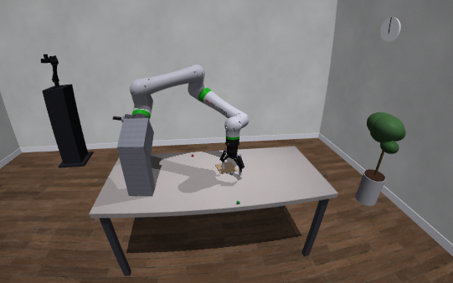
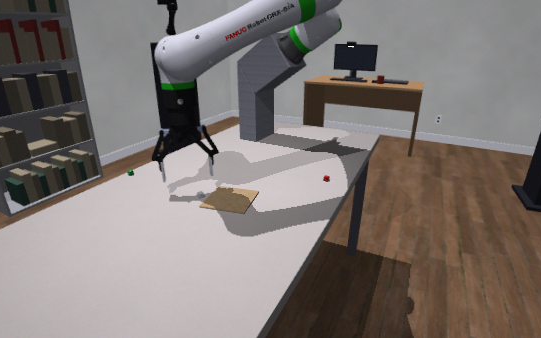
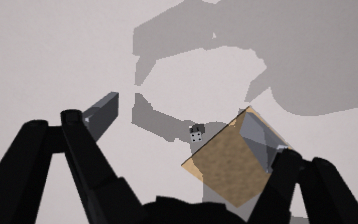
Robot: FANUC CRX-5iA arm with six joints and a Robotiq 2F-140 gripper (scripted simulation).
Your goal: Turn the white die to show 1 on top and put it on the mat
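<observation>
My gripper is now 2 cm short of the white die, 5 cm to the right of it and 5 cm above it. The rest, counted from my hand: red die (26 cm behind, 38 cm to the left, 5 cm below); then tan mat (1 cm behind, 15 cm to the left, 6 cm below); then green die (2 cm behind, 29 cm to the right, 5 cm below).
</observation>
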